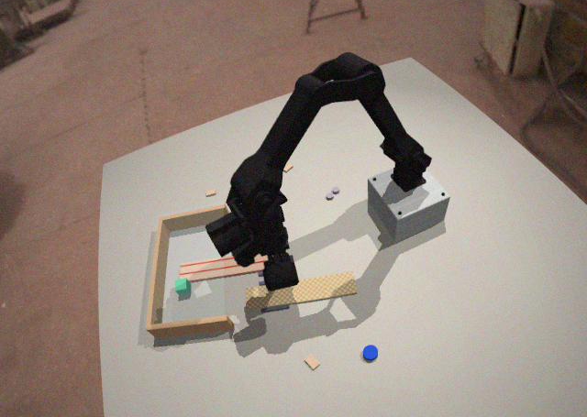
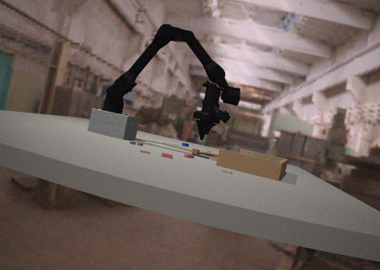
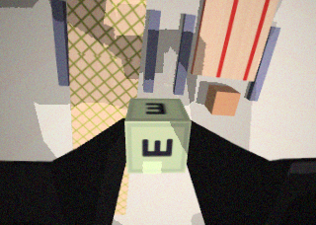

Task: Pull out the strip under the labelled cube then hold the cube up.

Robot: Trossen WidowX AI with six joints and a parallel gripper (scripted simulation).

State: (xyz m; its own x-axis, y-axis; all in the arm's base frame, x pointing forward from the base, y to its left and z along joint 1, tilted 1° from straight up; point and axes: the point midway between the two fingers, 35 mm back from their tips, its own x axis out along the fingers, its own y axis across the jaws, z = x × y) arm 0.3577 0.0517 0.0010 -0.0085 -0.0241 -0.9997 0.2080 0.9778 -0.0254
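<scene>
Now: the tan cross-hatched strip 1 cm behind my gripper tip, 5 cm to the left of it and 5 cm below it. From my gripper tip the other things lie so: tan tile: 3 cm ahead, 21 cm to the left, 5 cm below; then labelled cube: 1 cm above; then orange block: 1 cm behind, 6 cm to the right, 5 cm below.
</scene>
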